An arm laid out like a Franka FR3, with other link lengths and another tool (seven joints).
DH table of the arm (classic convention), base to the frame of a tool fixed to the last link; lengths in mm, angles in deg. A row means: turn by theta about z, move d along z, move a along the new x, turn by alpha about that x. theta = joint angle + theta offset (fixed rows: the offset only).
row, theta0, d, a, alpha
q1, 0, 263.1, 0, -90
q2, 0, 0, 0, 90
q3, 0, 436.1, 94, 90
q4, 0, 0, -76.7, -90
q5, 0, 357.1, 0, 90
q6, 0, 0, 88.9, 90
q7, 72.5, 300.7, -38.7, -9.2
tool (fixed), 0, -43.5, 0, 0
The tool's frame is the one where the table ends.
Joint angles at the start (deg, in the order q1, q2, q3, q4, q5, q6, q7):
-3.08, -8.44, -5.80, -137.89, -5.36, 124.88, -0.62
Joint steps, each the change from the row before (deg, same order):
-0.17, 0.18, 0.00, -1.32, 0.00, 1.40, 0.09
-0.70, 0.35, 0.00, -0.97, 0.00, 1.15, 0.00
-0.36, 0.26, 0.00, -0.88, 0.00, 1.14, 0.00
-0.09, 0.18, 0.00, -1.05, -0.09, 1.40, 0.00
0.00, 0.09, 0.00, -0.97, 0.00, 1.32, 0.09
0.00, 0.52, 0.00, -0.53, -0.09, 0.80, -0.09
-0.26, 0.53, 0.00, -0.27, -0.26, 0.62, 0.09
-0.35, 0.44, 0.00, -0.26, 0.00, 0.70, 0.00
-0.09, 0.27, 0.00, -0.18, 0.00, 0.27, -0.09
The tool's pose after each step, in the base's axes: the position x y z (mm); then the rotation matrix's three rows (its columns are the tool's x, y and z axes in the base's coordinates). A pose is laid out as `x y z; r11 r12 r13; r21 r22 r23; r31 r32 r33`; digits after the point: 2 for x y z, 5 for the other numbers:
409.39 -40.53 266.19; 0.21636 -0.94567 -0.24268; -0.97593 -0.20248 -0.08106; 0.02752 0.25437 -0.96671
406.71 -44.66 258.52; 0.20583 -0.94708 -0.24630; -0.97825 -0.19249 -0.07733; 0.02582 0.25686 -0.96610
404.78 -46.44 252.15; 0.20095 -0.94806 -0.24659; -0.97928 -0.18798 -0.07532; 0.02505 0.25662 -0.96619
402.74 -46.36 245.57; 0.20195 -0.94859 -0.24371; -0.97905 -0.18892 -0.07593; 0.02599 0.25394 -0.96687
401.08 -45.48 240.16; 0.20173 -0.94979 -0.23917; -0.97908 -0.18894 -0.07547; 0.02649 0.24939 -0.96804
400.10 -45.21 233.99; 0.20533 -0.94797 -0.24329; -0.97836 -0.19230 -0.07644; 0.02568 0.25372 -0.96694
400.11 -47.45 229.15; 0.20336 -0.94747 -0.24689; -0.97871 -0.18959 -0.07859; 0.02766 0.25762 -0.96585
400.61 -49.77 225.18; 0.19811 -0.94847 -0.24730; -0.97979 -0.18454 -0.07713; 0.02752 0.25758 -0.96587
400.04 -50.21 222.47; 0.19848 -0.94760 -0.25034; -0.97975 -0.18498 -0.07660; 0.02628 0.26048 -0.96512

